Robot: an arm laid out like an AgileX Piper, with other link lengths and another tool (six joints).
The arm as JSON. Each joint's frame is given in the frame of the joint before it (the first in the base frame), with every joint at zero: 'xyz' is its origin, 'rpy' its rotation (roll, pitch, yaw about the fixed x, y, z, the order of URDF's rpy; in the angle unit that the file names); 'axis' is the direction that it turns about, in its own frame. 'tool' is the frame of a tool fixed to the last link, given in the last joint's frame.
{
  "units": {
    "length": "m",
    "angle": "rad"
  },
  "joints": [
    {
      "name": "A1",
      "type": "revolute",
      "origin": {
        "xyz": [
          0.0,
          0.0,
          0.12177
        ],
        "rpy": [
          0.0,
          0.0,
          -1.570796
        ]
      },
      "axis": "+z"
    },
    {
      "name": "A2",
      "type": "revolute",
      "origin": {
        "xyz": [
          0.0,
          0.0,
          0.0
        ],
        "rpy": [
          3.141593,
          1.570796,
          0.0
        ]
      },
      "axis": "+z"
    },
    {
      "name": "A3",
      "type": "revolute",
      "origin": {
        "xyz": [
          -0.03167,
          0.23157,
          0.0
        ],
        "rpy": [
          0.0,
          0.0,
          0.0
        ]
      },
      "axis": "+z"
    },
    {
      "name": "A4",
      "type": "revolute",
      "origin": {
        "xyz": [
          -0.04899,
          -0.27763,
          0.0
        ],
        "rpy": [
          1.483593,
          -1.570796,
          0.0
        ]
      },
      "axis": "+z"
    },
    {
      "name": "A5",
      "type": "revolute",
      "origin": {
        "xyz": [
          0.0,
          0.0,
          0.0
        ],
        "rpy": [
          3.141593,
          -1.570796,
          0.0
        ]
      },
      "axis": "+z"
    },
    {
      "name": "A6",
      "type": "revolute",
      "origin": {
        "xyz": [
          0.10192,
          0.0,
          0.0
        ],
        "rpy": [
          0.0,
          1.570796,
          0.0
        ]
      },
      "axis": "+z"
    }
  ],
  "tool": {
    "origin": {
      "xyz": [
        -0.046,
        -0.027,
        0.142
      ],
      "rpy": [
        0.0,
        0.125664,
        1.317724
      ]
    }
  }
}
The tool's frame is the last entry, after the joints.
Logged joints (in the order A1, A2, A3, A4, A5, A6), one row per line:
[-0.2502 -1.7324 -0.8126 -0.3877 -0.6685 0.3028]
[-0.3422 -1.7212 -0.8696 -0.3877 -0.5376 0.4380]
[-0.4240 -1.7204 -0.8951 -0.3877 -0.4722 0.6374]
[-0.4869 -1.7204 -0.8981 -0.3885 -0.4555 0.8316]
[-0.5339 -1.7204 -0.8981 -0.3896 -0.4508 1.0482]
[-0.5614 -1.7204 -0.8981 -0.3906 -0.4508 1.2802]
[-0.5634 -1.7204 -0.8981 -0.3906 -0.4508 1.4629]
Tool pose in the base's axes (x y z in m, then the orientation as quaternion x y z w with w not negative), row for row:
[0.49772 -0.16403 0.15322 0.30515 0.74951 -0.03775 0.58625]
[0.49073 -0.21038 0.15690 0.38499 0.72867 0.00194 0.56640]
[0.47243 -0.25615 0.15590 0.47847 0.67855 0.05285 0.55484]
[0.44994 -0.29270 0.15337 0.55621 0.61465 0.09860 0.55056]
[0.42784 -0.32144 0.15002 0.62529 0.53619 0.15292 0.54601]
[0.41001 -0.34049 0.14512 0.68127 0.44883 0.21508 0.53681]
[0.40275 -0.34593 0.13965 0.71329 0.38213 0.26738 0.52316]
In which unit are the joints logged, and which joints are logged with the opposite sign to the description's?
The joints are logged in radians. Opposite sign: A2, A4.
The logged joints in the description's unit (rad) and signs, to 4 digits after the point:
[-0.2502 1.7324 -0.8126 0.3877 -0.6685 0.3028]
[-0.3422 1.7212 -0.8696 0.3877 -0.5376 0.4380]
[-0.4240 1.7204 -0.8951 0.3877 -0.4722 0.6374]
[-0.4869 1.7204 -0.8981 0.3885 -0.4555 0.8316]
[-0.5339 1.7204 -0.8981 0.3896 -0.4508 1.0482]
[-0.5614 1.7204 -0.8981 0.3906 -0.4508 1.2802]
[-0.5634 1.7204 -0.8981 0.3906 -0.4508 1.4629]

